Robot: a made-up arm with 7 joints. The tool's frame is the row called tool. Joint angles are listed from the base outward.
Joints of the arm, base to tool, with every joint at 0 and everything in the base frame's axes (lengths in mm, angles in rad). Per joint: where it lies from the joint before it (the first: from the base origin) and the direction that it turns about. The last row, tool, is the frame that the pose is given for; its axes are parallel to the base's.
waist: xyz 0.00 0.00 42.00 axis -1 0 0
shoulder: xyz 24.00 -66.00 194.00 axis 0 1 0
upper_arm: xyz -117.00 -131.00 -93.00 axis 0 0 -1
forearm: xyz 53.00 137.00 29.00 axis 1 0 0
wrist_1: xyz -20.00 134.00 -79.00 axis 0 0 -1
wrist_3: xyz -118.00 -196.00 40.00 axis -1 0 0
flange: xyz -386.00 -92.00 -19.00 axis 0 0 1
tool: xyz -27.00 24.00 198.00
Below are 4 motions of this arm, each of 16 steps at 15 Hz.
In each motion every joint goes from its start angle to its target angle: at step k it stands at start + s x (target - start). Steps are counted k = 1, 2, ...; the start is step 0. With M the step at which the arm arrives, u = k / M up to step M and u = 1 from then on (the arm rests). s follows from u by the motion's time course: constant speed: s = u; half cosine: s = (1 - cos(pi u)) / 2; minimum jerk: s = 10 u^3 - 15 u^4 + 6 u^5.
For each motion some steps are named. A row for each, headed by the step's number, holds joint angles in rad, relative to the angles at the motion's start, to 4 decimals.
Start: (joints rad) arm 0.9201 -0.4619 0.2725 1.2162 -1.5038 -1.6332 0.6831
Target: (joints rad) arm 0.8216 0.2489 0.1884 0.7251 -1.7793 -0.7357 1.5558
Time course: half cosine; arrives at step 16
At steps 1, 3, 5, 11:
1: -0.0009 0.0068 -0.0008 -0.0047 -0.0026 0.0086 0.0084
3: -0.0083 0.0599 -0.0071 -0.0414 -0.0232 0.0756 0.0735
5: -0.0219 0.1580 -0.0187 -0.1091 -0.0612 0.1994 0.1939
11: -0.0766 0.5528 -0.0654 -0.3820 -0.2143 0.6981 0.6788

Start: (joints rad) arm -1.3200 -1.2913 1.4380 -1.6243 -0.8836 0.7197 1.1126
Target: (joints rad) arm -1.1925 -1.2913 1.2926 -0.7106 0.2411 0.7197 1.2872
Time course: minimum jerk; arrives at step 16
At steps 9, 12, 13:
9: 0.0785 0.0000 -0.0896 0.5628 0.6928 0.0000 0.1075
12: 0.1143 0.0000 -0.1303 0.8191 1.0083 0.0000 0.1565
13: 0.1213 0.0000 -0.1383 0.8691 1.0698 0.0000 0.1661

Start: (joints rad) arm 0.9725 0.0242 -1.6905 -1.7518 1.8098 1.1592 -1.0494
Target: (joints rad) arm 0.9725 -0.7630 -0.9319 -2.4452 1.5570 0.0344 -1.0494
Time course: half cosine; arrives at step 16
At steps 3, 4, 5, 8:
3: 0.0000 -0.0663 0.0639 -0.0584 -0.0213 -0.0948 0.0000
4: 0.0000 -0.1153 0.1111 -0.1015 -0.0370 -0.1647 0.0000
5: 0.0000 -0.1749 0.1686 -0.1541 -0.0562 -0.2499 0.0000
8: 0.0000 -0.3936 0.3793 -0.3467 -0.1264 -0.5624 0.0000

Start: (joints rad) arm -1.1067 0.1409 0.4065 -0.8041 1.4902 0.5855 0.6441
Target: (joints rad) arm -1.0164 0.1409 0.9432 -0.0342 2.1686 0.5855 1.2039
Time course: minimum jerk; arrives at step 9
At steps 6, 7, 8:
6: 0.0713 0.0000 0.4241 0.6083 0.5360 0.0000 0.4423
7: 0.0834 0.0000 0.4957 0.7111 0.6266 0.0000 0.5170
8: 0.0893 0.0000 0.5305 0.7610 0.6706 0.0000 0.5533

